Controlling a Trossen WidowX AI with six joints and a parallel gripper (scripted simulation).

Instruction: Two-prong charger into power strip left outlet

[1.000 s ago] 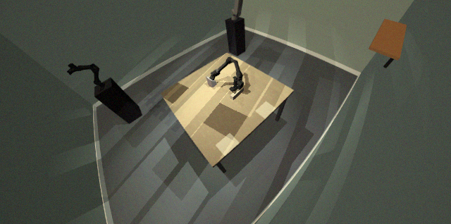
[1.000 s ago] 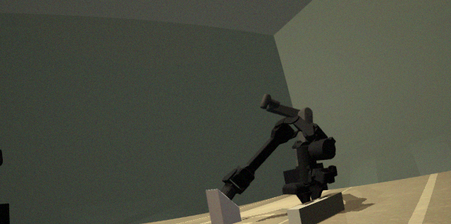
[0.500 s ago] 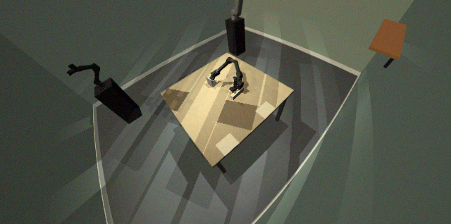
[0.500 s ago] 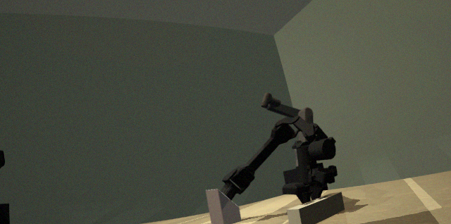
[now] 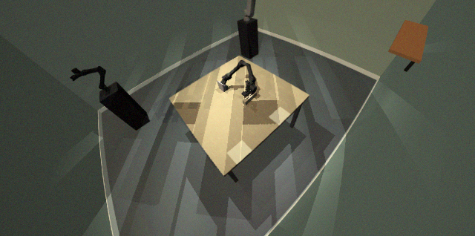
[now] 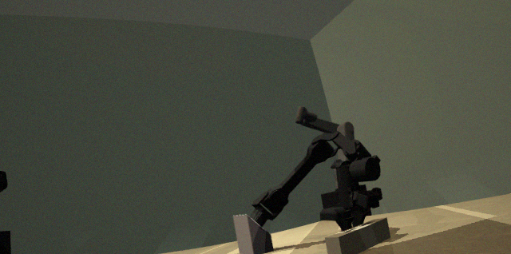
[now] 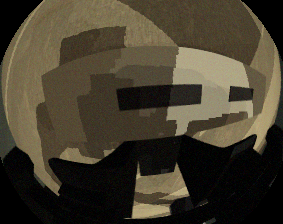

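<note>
Right now the charger is 2 cm ahead of my gripper tip and 1 cm above it.
</note>
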